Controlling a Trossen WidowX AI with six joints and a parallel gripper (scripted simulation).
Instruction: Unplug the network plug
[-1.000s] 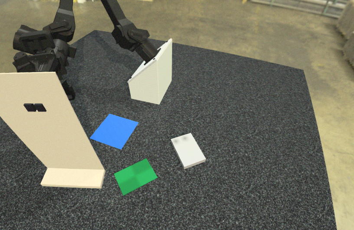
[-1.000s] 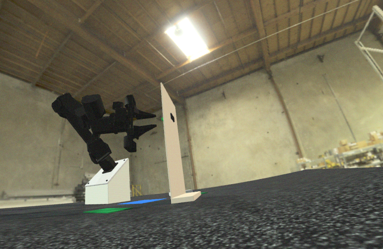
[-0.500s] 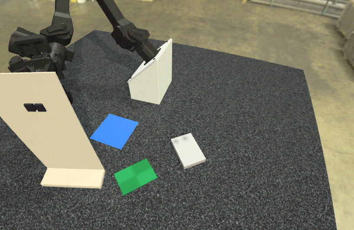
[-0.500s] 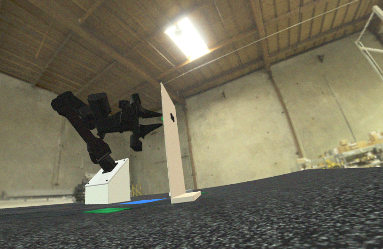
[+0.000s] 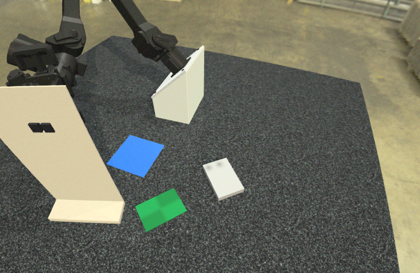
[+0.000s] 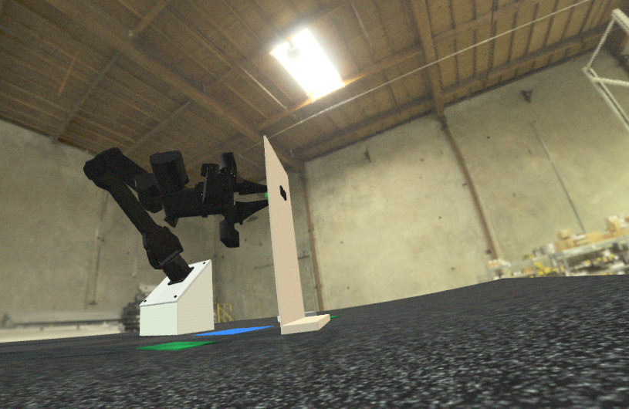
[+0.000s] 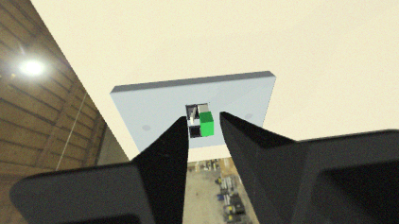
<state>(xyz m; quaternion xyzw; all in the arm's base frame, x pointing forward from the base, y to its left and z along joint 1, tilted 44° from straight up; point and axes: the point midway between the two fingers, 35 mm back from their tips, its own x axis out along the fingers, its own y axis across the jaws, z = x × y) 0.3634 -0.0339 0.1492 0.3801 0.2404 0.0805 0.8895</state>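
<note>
Right now the blue square is 15 cm behind my gripper tip, 4 cm to the left of it and 25 cm below it. The rest, counted from my gripper tip: network plug 1 cm ahead; panel 2 cm ahead, 1 cm to the left, 10 cm below.
</note>
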